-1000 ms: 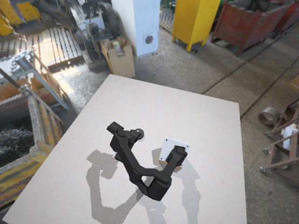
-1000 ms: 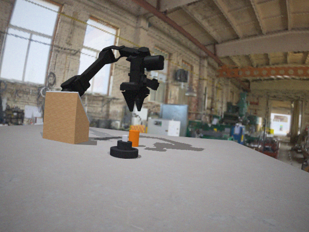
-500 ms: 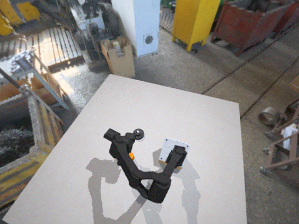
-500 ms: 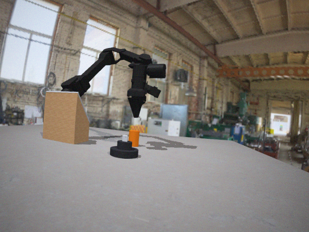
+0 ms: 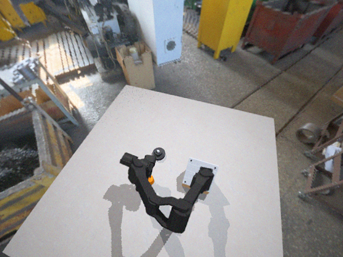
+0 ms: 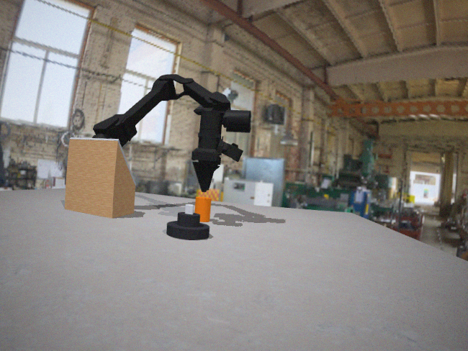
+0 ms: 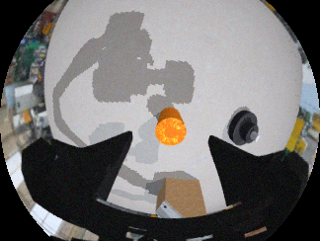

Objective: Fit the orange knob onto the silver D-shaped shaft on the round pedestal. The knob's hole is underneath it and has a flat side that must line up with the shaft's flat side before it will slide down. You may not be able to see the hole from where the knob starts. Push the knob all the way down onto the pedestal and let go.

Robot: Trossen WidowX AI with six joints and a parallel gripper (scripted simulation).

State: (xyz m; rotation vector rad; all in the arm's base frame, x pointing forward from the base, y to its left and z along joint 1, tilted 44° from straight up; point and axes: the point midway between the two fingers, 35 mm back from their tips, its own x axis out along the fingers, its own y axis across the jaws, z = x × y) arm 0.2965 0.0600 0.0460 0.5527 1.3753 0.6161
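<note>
My gripper tip is 3 cm above the orange knob. The rest, counted from my gripper tip: black round pedestal 18 cm to the right, 5 cm below.
</note>
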